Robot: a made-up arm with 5 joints.
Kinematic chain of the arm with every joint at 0, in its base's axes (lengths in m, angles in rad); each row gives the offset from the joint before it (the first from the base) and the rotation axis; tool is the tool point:
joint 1: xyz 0 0 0.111 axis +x
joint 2: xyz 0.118 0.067 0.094 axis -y
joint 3: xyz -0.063 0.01 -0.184 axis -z
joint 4: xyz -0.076 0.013 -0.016 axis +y
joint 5: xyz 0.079 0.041 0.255 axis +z
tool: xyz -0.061 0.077 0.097
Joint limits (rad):
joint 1: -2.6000..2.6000
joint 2: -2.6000..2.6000
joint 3: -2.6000..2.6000
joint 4: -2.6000..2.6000
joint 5: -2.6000..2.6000
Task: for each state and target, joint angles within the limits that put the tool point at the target. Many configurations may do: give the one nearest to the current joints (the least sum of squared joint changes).
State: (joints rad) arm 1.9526 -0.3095 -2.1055 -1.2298 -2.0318
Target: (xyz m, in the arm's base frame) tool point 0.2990 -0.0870 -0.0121
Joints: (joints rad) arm 1.7056 -1.0263 -2.4044 -0.8834 -2.4010
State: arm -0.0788 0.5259 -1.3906 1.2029 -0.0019
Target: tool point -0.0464 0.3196 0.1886
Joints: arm 0.2237 0.2294 -1.5009 1.0648 -0.0631
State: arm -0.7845 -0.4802 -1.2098 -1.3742 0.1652
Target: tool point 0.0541 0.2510 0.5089
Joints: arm -0.8931 -1.3249 -1.0236 -0.9342 0.0039
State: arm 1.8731 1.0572 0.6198 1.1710 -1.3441
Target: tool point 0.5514 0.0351 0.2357
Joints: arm 1.8047 0.7601 0.3524 1.7721 -1.4065
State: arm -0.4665 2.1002 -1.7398 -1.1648 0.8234
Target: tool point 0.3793 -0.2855 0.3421
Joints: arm -0.3780 2.1343 -1.5763 -1.6010 0.7792
